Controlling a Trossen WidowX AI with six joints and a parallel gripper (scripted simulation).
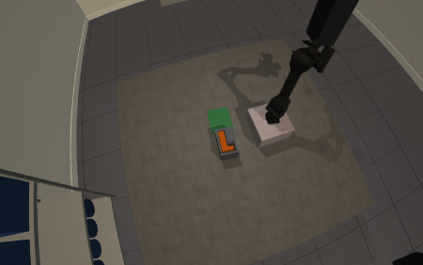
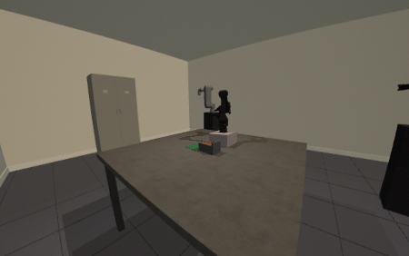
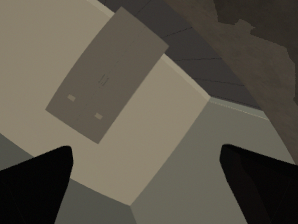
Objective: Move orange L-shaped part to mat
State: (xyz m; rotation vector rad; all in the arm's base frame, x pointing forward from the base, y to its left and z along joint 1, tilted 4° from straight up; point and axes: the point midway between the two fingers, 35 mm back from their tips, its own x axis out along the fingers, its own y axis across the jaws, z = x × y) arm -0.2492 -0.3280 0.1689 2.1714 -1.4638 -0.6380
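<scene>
Right now the orange L-shaped part is 490 mm ahead of my gripper tip, 450 mm to the left of it and 200 mm below it. From my gripper tip the other things lie so: green mat 500 mm ahead, 290 mm to the left, 270 mm below.
</scene>
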